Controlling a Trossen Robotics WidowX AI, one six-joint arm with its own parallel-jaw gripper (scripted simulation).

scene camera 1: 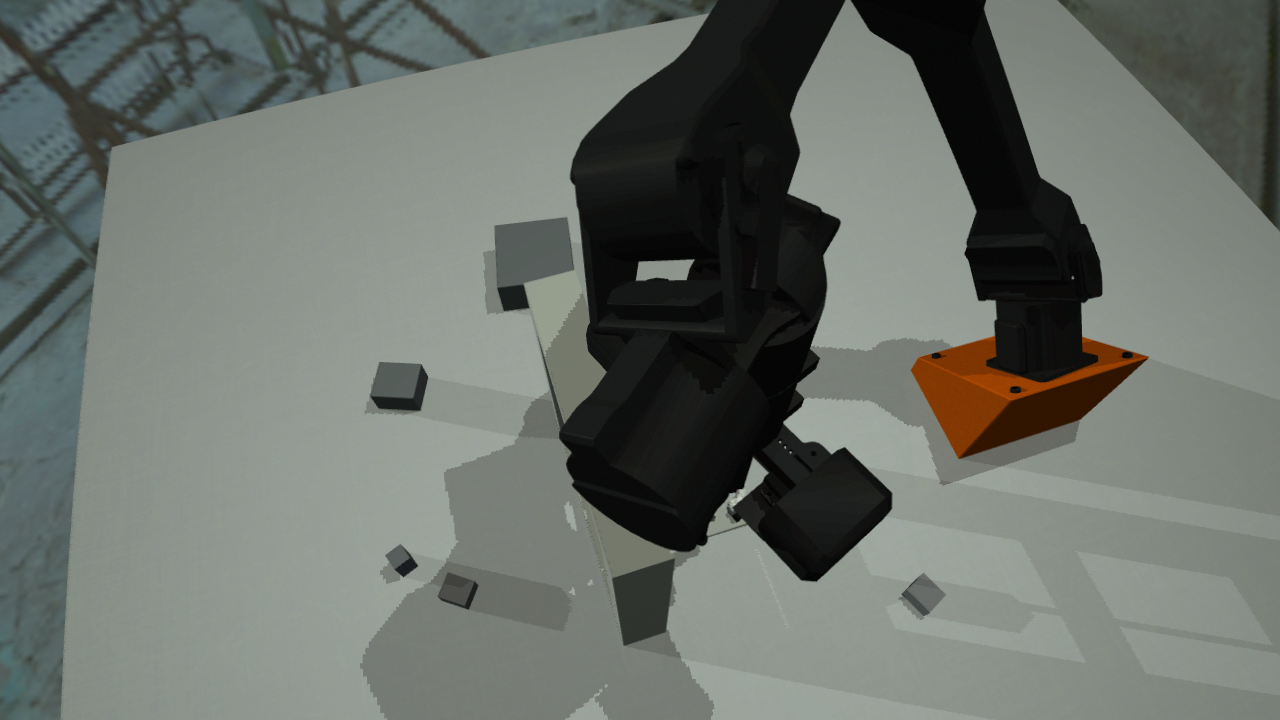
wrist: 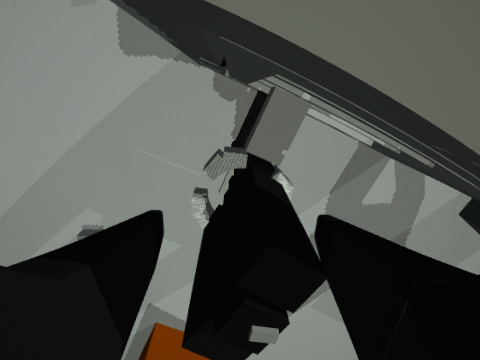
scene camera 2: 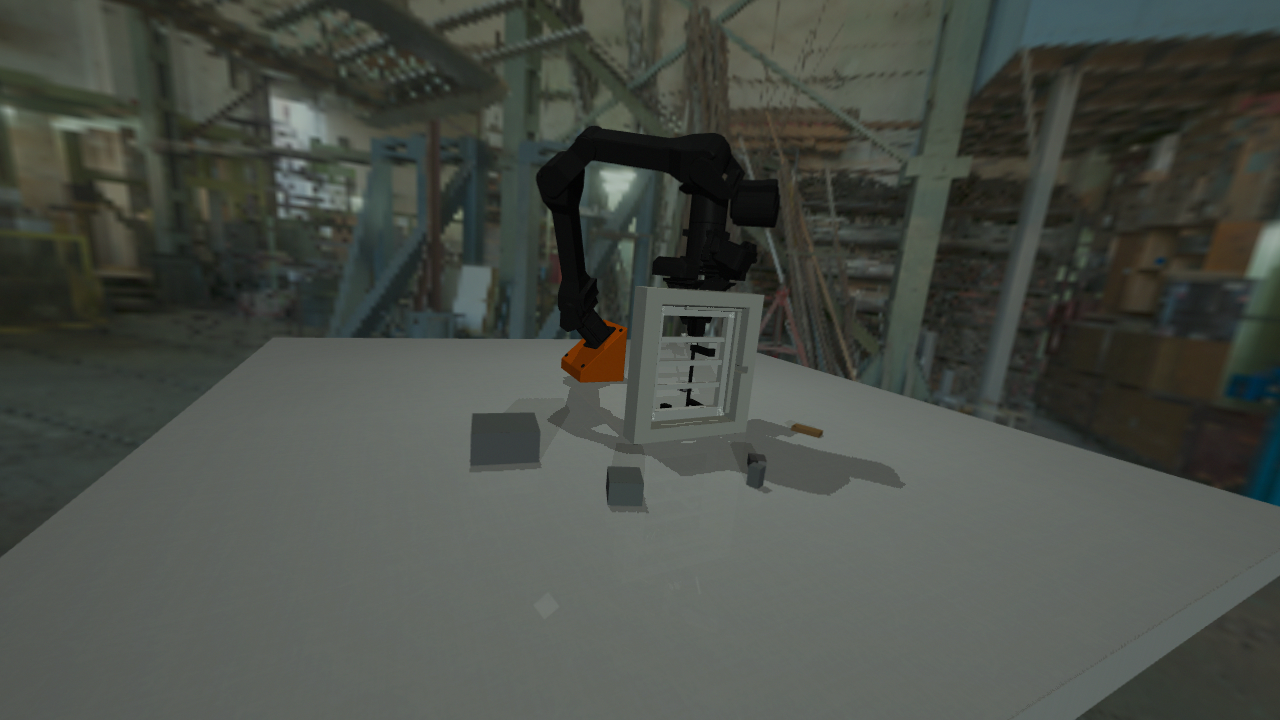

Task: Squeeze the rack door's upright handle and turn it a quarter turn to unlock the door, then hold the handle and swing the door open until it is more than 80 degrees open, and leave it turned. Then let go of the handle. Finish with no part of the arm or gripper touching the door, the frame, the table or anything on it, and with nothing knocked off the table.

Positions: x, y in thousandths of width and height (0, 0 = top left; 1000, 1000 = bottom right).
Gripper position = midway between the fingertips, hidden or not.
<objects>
my gripper: scene camera 1 561, 658; wrist 501, 624; scene camera 2 544, 449
</objects>
